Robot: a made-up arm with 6 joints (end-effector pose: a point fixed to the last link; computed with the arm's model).
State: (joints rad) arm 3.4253 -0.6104 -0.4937 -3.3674 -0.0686 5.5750
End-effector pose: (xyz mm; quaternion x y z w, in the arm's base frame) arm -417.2 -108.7 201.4 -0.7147 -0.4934 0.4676 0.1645
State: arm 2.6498 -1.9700 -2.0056 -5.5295 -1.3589 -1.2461
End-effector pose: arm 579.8 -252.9 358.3 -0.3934 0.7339 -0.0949 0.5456
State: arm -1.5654 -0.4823 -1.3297 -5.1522 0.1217 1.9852
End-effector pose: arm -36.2 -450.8 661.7 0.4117 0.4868 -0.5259 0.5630
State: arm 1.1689 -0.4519 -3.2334 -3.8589 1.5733 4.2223
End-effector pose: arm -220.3 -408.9 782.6 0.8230 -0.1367 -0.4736 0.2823
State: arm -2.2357 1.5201 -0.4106 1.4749 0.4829 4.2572
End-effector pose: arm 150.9 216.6 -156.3 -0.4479 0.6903 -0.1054 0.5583
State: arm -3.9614 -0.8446 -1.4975 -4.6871 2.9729 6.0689
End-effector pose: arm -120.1 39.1 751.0 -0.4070 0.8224 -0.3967 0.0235
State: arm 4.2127 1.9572 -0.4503 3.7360 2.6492 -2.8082
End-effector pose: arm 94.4 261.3 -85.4 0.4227 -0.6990 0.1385 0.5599
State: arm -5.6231 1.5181 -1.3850 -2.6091 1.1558 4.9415
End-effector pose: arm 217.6 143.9 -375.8 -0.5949 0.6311 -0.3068 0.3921
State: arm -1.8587 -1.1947 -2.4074 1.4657 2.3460 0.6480
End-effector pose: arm 210.3 422.6 703.6 0.8144 -0.3655 0.4226 0.1568
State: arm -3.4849 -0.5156 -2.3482 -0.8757 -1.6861 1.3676
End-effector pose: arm 67.0 -71.8 852.7 0.6738 0.1184 0.1330 0.7171
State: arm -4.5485 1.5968 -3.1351 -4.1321 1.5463 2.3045
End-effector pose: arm -171.7 711.5 305.5 0.4490 -0.1576 -0.7916 0.3833
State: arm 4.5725 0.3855 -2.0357 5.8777 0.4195 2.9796
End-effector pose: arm -83.7 -651.1 555.2 0.4858 0.6437 -0.5580 0.1957
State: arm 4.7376 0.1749 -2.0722 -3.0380 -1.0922 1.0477
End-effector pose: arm 21.1 -502.2 578.6 0.8856 0.2450 -0.0464 0.3919
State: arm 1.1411 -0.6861 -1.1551 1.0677 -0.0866 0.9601
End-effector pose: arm 209.1 337.6 667.0 -0.5184 0.2796 -0.0119 0.8081
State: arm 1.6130 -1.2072 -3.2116 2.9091 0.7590 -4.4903
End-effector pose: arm 29.5 -739.9 373.6 -0.0463 -0.8446 0.5317 0.0424
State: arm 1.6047 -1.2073 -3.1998 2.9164 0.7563 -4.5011
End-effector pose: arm 23.4 -739.5 380.5 -0.0464 -0.8411 0.5371 0.0434
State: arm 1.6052 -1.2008 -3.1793 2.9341 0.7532 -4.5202
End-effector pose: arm 23.9 -736.9 397.3 -0.0410 -0.8341 0.5488 0.0387
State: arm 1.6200 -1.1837 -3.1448 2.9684 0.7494 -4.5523
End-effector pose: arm 34.7 -730.0 429.8 -0.0267 -0.8205 0.5704 0.0250
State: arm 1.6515 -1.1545 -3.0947 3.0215 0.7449 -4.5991
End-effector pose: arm 57.1 -715.3 479.4 -0.0022 -0.7980 0.6026 0.0007
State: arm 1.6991 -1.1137 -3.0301 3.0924 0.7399 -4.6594
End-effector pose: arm 88.5 -688.3 544.0 -0.0320 0.7641 -0.6434 0.0340
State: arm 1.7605 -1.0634 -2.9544 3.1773 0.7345 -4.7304
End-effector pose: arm 124.1 -645.5 618.0 -0.0735 0.7172 -0.6887 0.0771
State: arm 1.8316 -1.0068 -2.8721 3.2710 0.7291 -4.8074
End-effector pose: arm 157.1 -586.2 694.3 -0.1179 0.6574 -0.7336 0.1258
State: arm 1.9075 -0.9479 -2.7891 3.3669 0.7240 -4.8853
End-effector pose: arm 181.2 -514.4 765.1 -0.1605 0.5875 -0.7734 0.1760
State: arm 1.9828 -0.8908 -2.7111 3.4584 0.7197 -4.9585
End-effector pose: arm 192.9 -438.0 824.4 -0.1968 0.5133 -0.8048 0.2239
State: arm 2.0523 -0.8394 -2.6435 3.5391 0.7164 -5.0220
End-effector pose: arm 193.1 -366.0 869.5 -0.2246 0.4422 -0.8266 0.2659
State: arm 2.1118 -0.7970 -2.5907 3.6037 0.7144 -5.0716
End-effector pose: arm 186.2 -306.3 900.3 -0.2435 0.3818 -0.8395 0.3002
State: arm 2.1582 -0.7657 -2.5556 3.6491 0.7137 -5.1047
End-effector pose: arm 178.0 -263.8 918.9 -0.2552 0.3378 -0.8453 0.3260
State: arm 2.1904 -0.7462 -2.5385 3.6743 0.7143 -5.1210
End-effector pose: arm 173.1 -239.1 928.4 -0.2618 0.3127 -0.8460 0.3435
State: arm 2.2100 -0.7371 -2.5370 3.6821 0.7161 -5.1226
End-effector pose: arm 173.6 -229.9 931.3 -0.2652 0.3049 -0.8433 0.3544
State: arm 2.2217 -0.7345 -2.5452 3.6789 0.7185 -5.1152
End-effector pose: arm 178.0 -230.0 930.5 -0.2670 0.3079 -0.8388 0.3609
